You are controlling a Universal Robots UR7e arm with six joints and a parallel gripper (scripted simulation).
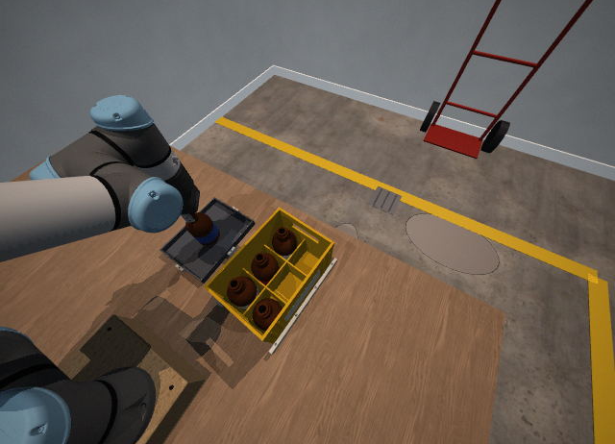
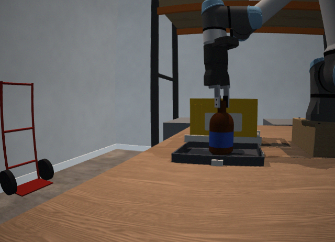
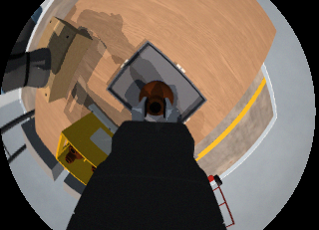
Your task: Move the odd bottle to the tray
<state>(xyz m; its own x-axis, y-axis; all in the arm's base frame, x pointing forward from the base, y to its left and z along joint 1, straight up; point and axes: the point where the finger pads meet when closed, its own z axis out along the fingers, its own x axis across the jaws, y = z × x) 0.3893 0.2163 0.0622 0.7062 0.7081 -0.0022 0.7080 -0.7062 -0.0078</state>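
Now: hand 150 mm above the dark tray. Round my hand: glass bottle 70 mm behind, 340 mm to the right, 80 mm below; then yellow crate 20 mm ahead, 290 mm to the right, 80 mm below.
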